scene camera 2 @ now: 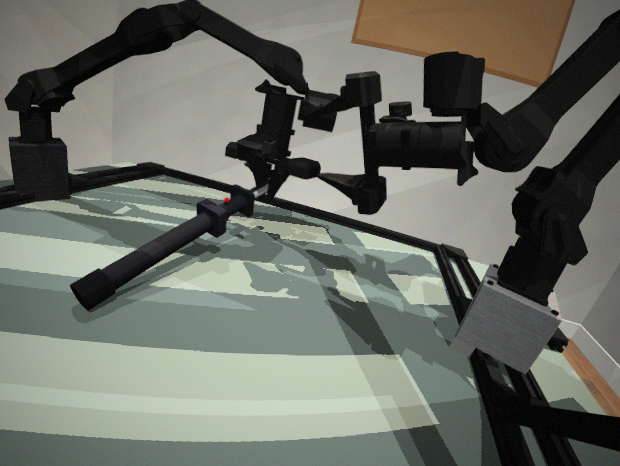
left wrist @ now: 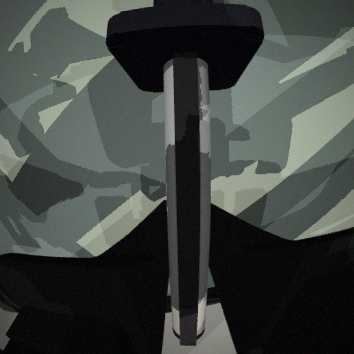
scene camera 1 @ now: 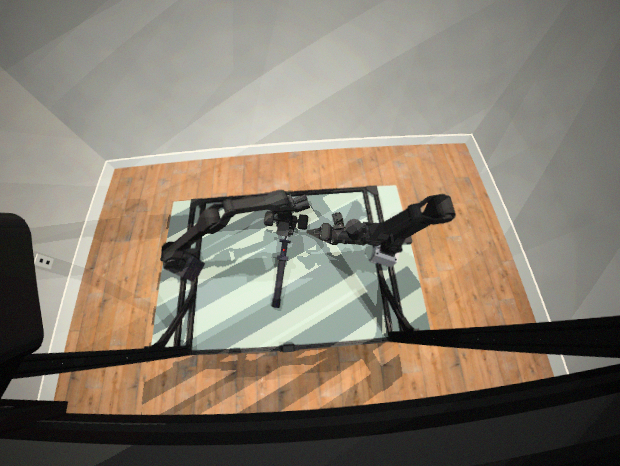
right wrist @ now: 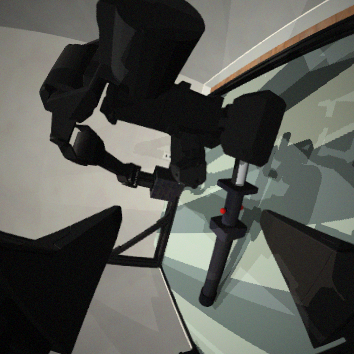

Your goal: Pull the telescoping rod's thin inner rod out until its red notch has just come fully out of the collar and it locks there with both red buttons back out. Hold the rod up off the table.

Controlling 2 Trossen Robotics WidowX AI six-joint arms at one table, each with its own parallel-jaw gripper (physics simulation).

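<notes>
The rod's dark outer tube [scene camera 1: 279,283] [scene camera 2: 155,249] [right wrist: 219,260] hangs over the table, its shadow apart beneath it. A red button [scene camera 2: 227,200] stands out on top of the collar; the right wrist view shows a red button [right wrist: 223,211] on one side and another red button [right wrist: 241,208] opposite. The silver inner rod [left wrist: 187,110] [right wrist: 240,172] with its dark stripe sticks out of the collar flange [left wrist: 185,42]; no red notch shows on it. My left gripper [left wrist: 182,205] [scene camera 2: 268,189] is shut on the inner rod. My right gripper [right wrist: 193,215] [scene camera 1: 310,231] is open and empty, beside the left gripper, clear of the rod.
The pale table top [scene camera 1: 240,320] [scene camera 2: 280,380] carries striped shadows. A black frame [scene camera 1: 330,191] [scene camera 2: 350,220] edges it. The right arm's silver base block [scene camera 2: 508,323] stands at the right edge. The two grippers are close together near the table's far side.
</notes>
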